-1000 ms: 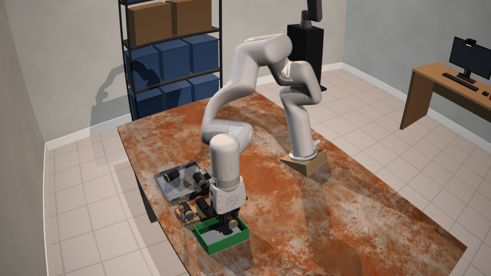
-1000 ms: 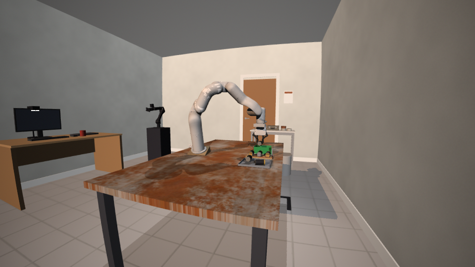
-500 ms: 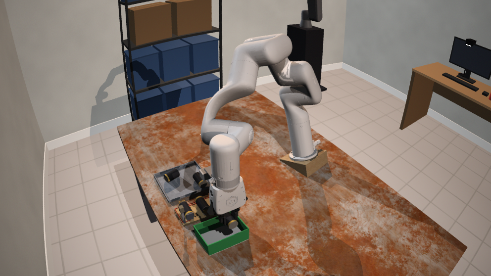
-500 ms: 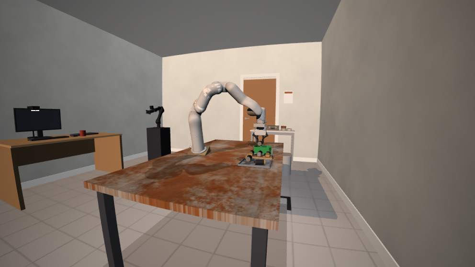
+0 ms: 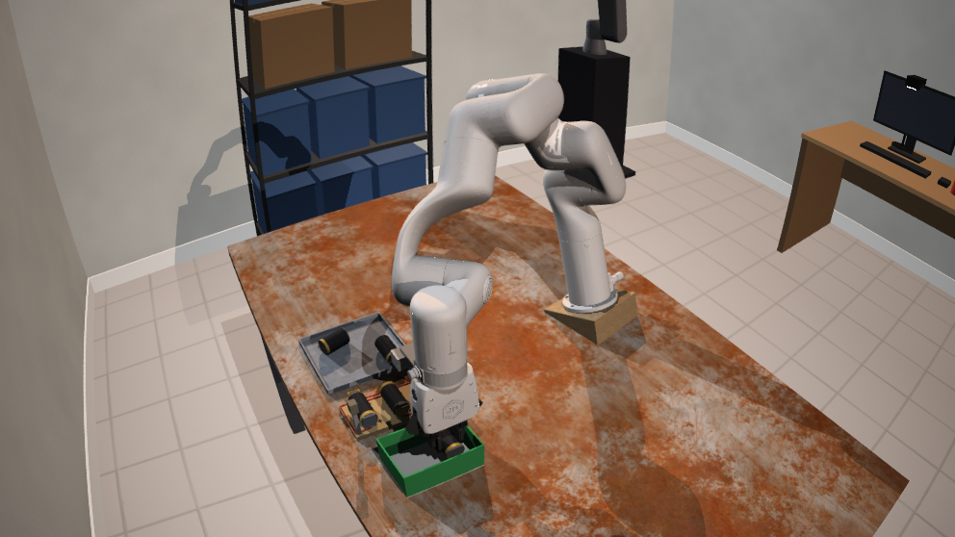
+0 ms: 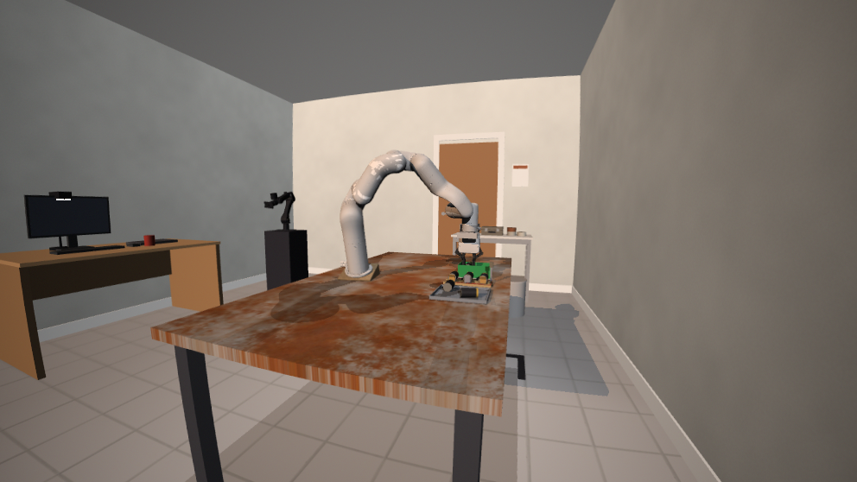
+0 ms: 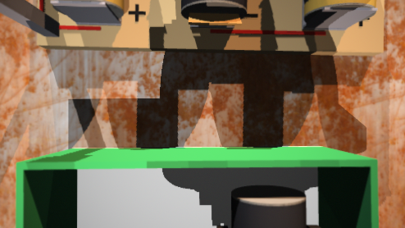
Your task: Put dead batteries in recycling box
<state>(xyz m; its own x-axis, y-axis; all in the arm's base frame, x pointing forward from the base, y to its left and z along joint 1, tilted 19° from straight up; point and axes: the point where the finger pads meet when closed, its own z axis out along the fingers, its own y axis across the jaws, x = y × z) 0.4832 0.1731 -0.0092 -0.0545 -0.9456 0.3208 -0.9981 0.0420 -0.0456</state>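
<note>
The green recycling box is 4 cm below my hand and 3 cm ahead of it. Also, from my hand: grey tray (34 cm to the right, 5 cm below, 1 cm ahead).
</note>
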